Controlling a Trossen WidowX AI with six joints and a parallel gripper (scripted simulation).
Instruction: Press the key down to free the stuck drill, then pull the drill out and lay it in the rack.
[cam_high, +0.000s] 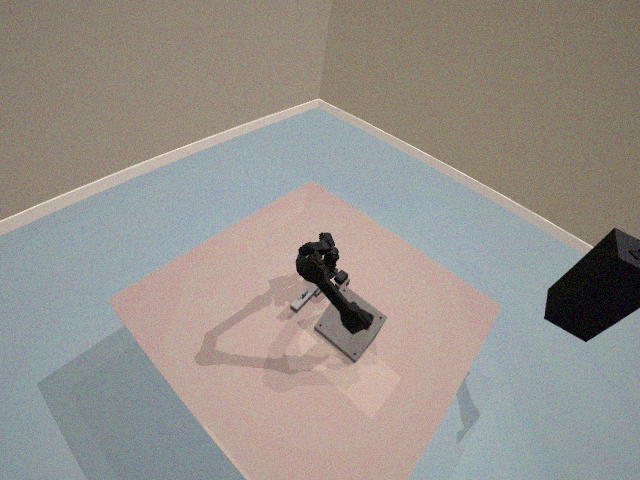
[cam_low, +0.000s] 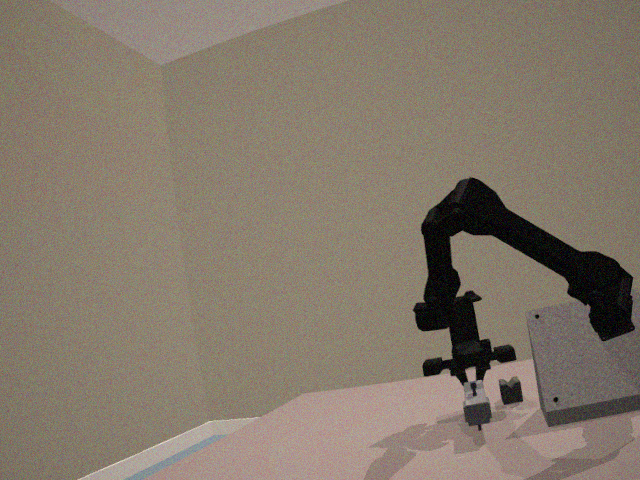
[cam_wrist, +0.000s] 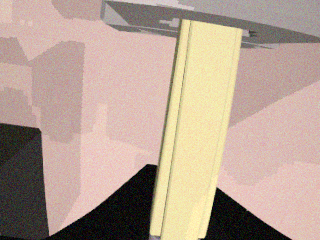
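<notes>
Now: gripper tip 4 cm to the right of the drill and 3 cm below it. Also, from my gripper tip: rack: 8 cm behind, 2 cm to the right; blue key: 1 cm ahead, 16 cm to the left, 4 cm above; grey holder block: 1 cm ahead, 14 cm to the left, 2 cm above.
</notes>
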